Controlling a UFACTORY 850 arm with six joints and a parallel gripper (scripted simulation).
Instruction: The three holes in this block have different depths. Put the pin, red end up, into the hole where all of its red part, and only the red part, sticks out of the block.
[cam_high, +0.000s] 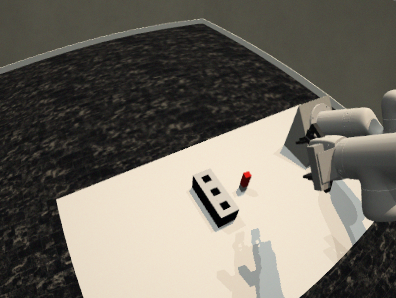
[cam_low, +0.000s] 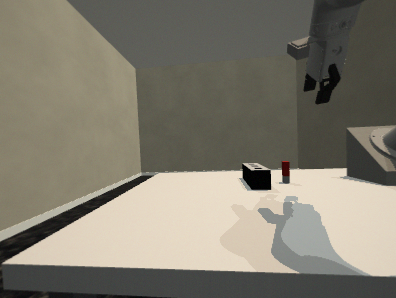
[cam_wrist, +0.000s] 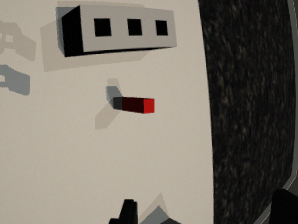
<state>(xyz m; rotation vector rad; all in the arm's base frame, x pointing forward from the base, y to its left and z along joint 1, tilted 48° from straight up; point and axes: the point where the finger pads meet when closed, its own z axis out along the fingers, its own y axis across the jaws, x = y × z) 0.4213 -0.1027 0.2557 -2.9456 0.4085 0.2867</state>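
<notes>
The pin is 160 mm to the right of my hand and 260 mm below it. Round my hand: black block 130 mm ahead, 180 mm to the right, 290 mm below.
</notes>
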